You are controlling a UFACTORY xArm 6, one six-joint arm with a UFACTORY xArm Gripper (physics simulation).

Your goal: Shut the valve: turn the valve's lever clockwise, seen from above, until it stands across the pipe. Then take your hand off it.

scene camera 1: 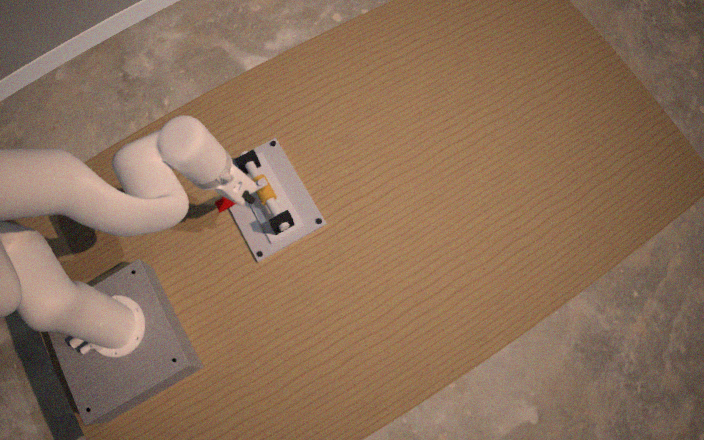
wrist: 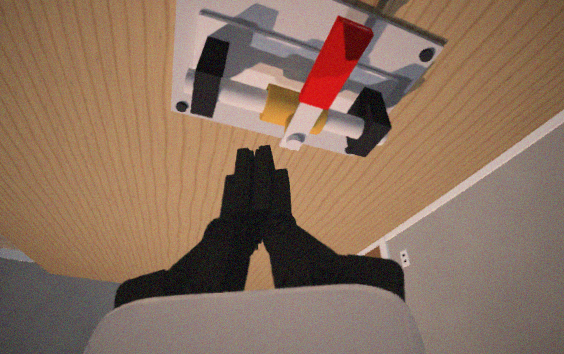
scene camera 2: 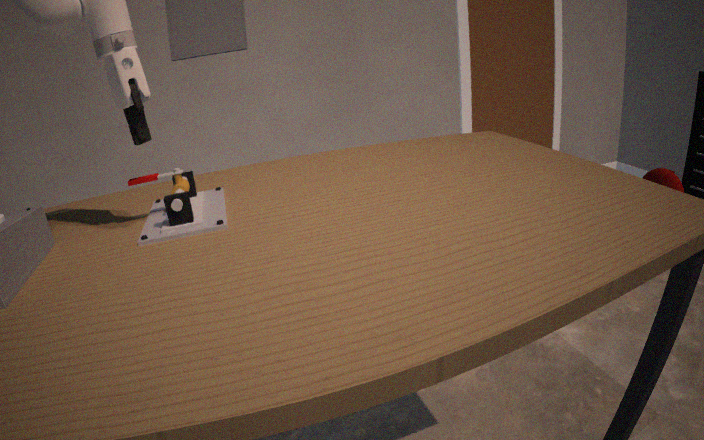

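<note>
The valve's orange body (scene camera 1: 266, 193) (scene camera 2: 181, 183) (wrist: 279, 104) sits on a pale pipe (scene camera 1: 272, 207) (wrist: 242, 96) between two black supports on a light grey plate (scene camera 1: 306, 207) (scene camera 2: 210, 211) (wrist: 184, 55). The lever with its red grip (scene camera 1: 224, 204) (scene camera 2: 142, 180) (wrist: 332, 65) stands about square across the pipe, its grip pointing towards the robot's side. My gripper (scene camera 1: 249, 197) (scene camera 2: 141, 143) (wrist: 259, 166) is shut and empty. In the second scene view it hangs above the lever, with a visible gap between fingertips and grip. In the first scene view my arm hides part of the lever.
The grey mounting block (scene camera 1: 155, 332) (scene camera 2: 23, 254) of my arm stands on the wooden table (scene camera 1: 441, 181) (scene camera 2: 363, 249), to one side of the valve plate. The plate has dark bolts at its corners. A grey wall (scene camera 2: 337, 77) rises behind the table.
</note>
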